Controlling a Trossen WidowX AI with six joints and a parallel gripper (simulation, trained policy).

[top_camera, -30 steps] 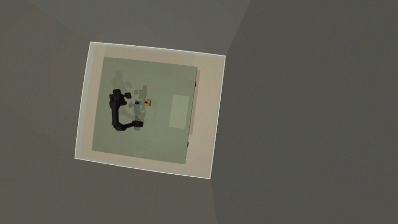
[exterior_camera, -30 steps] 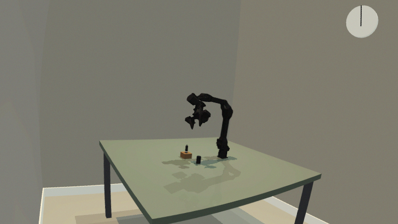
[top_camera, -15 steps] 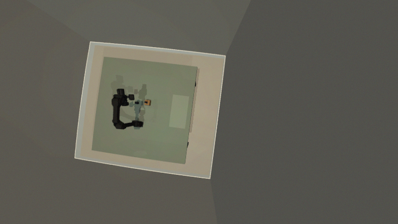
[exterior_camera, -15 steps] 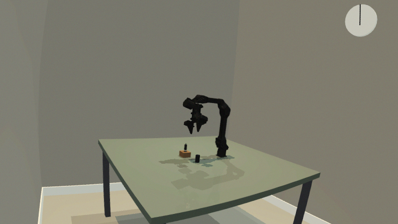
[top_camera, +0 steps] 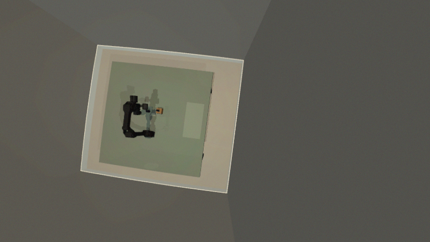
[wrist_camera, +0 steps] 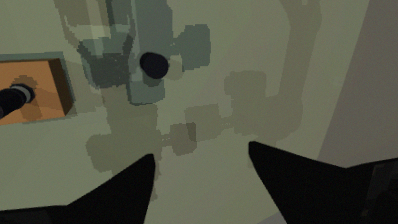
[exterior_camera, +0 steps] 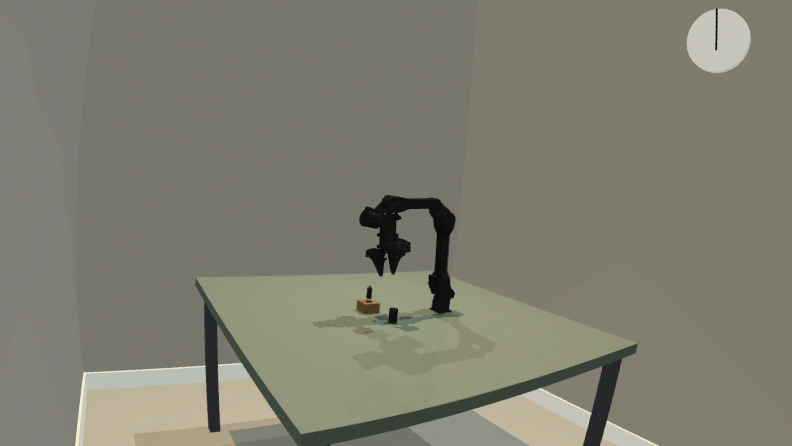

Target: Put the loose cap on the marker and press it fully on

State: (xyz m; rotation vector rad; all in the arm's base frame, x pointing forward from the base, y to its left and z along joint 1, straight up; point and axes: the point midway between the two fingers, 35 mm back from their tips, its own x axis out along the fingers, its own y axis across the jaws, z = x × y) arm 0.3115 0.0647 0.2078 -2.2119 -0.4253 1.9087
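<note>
The black cap is 15 cm below my gripper tip and 4 cm behind it. The rest, counted from my gripper tip: orange holder block: 16 cm below, 15 cm to the right, 2 cm behind.
</note>
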